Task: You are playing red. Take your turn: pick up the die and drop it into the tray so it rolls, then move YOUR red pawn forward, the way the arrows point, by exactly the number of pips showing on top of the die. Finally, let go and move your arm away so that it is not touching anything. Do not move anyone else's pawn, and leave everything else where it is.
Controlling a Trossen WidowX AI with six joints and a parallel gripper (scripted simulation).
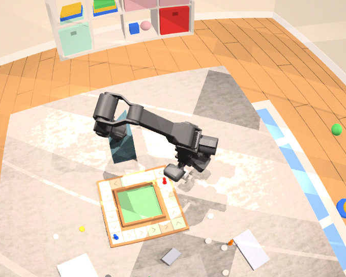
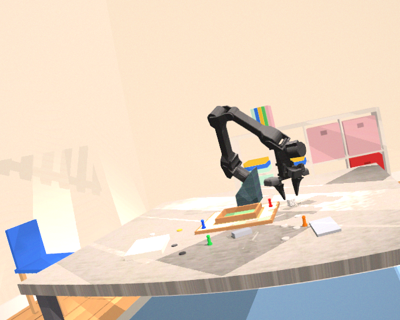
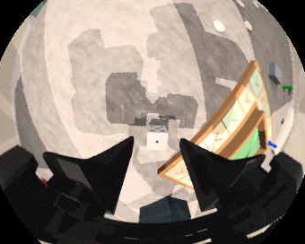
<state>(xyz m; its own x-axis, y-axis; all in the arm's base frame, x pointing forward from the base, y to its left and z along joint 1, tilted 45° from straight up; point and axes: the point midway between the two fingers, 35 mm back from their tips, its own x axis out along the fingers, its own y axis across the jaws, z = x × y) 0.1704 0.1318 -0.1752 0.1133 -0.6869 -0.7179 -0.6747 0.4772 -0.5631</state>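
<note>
Right now my gripper tip is 2 cm above the white die. From my gripper tip the other things lie so: orange pawn 32 cm ahead, 10 cm to the left, 1 cm below; then red pawn 2 cm ahead, 8 cm to the right; then blue pawn 23 cm ahead, 29 cm to the right.
</note>
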